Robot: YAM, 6 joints.
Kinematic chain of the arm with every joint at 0, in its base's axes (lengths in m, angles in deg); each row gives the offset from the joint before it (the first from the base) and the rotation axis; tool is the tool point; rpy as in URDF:
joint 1: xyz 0 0 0.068 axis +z
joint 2: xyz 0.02 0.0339 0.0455 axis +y
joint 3: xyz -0.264 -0.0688 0 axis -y
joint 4: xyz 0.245 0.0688 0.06 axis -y
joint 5: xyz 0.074 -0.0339 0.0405 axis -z
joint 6: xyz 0.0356 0 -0.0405 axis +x
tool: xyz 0 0 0 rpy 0 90 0
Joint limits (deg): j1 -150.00..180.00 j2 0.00..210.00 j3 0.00..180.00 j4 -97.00..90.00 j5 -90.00..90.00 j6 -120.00..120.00
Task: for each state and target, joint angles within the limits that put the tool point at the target. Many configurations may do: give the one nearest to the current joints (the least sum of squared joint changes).
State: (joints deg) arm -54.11 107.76 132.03 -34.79 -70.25 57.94
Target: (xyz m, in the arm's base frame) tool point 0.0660 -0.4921 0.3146
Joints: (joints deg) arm -86.17 127.02 123.49 -35.07 -68.07 57.94
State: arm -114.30 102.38 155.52 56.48 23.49 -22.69
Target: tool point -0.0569 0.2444 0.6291
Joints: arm -80.69 74.76 174.27 64.45 27.85 -22.69
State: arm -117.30 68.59 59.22 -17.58 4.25 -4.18
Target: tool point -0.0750 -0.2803 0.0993
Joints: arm -104.67 100.90 45.10 -16.72 2.51 -4.18
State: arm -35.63 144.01 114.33 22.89 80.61 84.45
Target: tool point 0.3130 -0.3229 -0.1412
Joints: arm -41.42 172.82 97.90 18.77 79.74 84.45
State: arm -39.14 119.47 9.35 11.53 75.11 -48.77
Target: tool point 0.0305 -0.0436 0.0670
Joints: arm -13.03 98.75 1.14 -32.45 90.00 -48.77
